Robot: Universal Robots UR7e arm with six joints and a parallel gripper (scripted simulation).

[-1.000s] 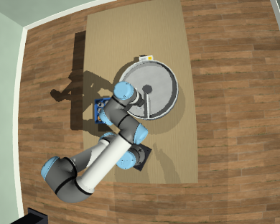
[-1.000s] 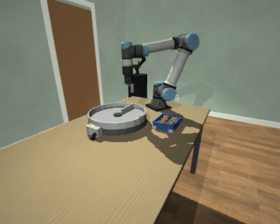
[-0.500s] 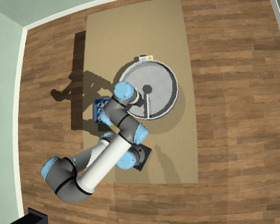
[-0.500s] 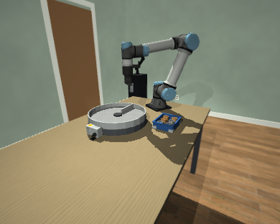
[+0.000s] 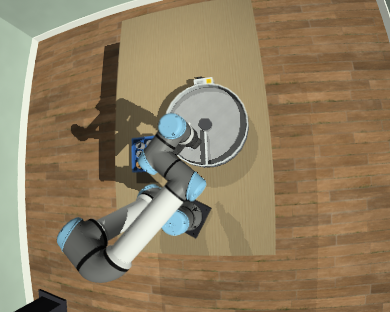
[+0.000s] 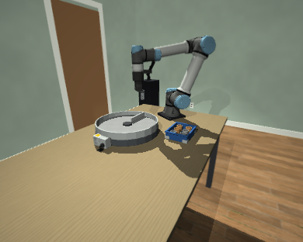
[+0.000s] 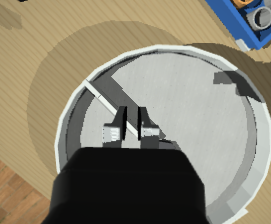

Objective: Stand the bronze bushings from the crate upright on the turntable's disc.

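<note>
The blue crate is 30 cm to the left of my hand, 20 cm below it and 3 cm behind it. Round my hand: turntable (17 cm below, 13 cm ahead, 3 cm to the right).
</note>
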